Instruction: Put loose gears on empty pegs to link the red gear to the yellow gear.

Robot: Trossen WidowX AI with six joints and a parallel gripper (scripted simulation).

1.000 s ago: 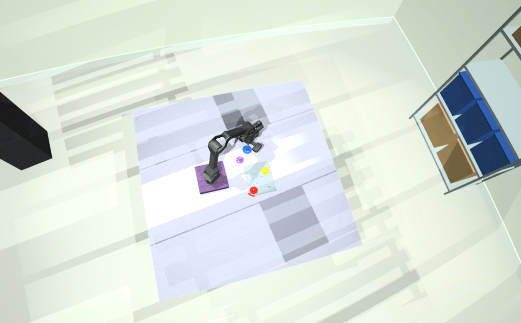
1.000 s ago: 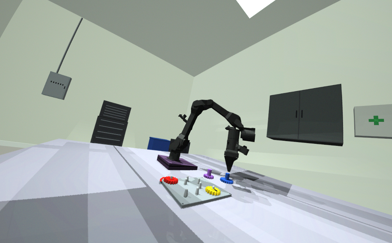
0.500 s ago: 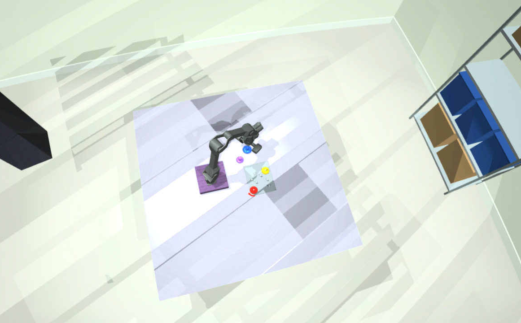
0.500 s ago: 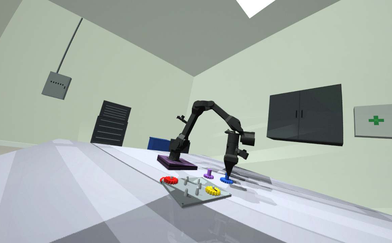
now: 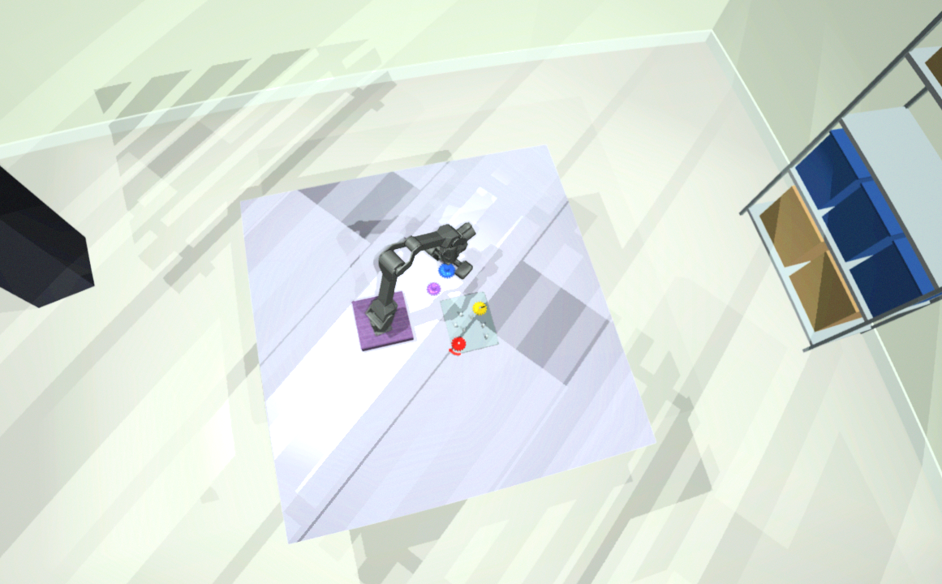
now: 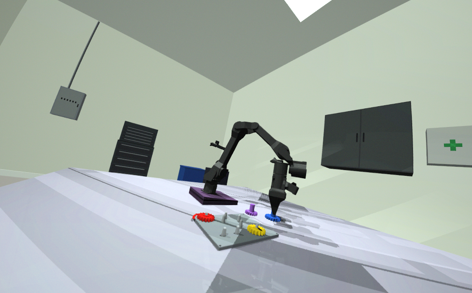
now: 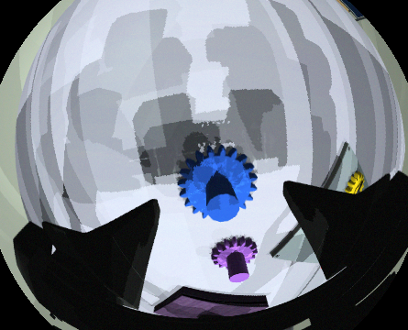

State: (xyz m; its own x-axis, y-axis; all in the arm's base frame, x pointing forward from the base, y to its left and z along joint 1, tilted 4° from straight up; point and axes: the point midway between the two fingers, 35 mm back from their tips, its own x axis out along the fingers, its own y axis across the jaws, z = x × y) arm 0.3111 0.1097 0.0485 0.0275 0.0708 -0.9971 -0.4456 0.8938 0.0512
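Right now the blue gear is 10 mm below my gripper tip. The rest, counted from my gripper tip: yellow gear: 190 mm to the right, 40 mm ahead, 10 mm below; red gear: 280 mm to the right, 80 mm behind, 10 mm below; purple gear: 80 mm behind, 50 mm to the right, 10 mm below.
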